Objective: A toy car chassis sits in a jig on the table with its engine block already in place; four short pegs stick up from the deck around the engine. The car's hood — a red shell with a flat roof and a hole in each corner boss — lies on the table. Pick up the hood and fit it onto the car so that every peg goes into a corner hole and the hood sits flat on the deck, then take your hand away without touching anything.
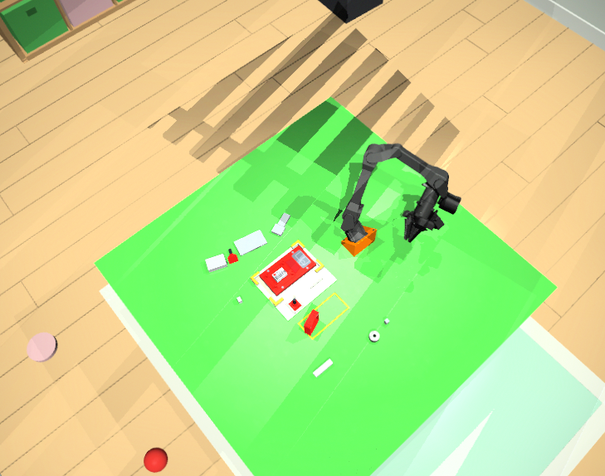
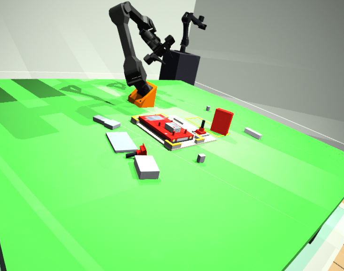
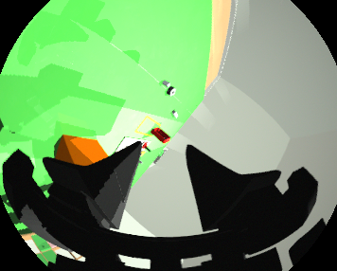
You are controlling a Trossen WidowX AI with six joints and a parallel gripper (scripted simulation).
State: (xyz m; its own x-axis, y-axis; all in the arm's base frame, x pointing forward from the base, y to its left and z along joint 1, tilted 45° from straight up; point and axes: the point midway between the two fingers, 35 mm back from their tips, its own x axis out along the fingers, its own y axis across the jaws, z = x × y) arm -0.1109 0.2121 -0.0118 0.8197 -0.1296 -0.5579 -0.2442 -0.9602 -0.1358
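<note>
The red hood is 43 cm ahead of my gripper tip, 1 cm to the right of it and 15 cm below it. From my gripper tip the other things lie so: grey engine block (41 cm ahead, 24 cm to the right, 17 cm below).
</note>
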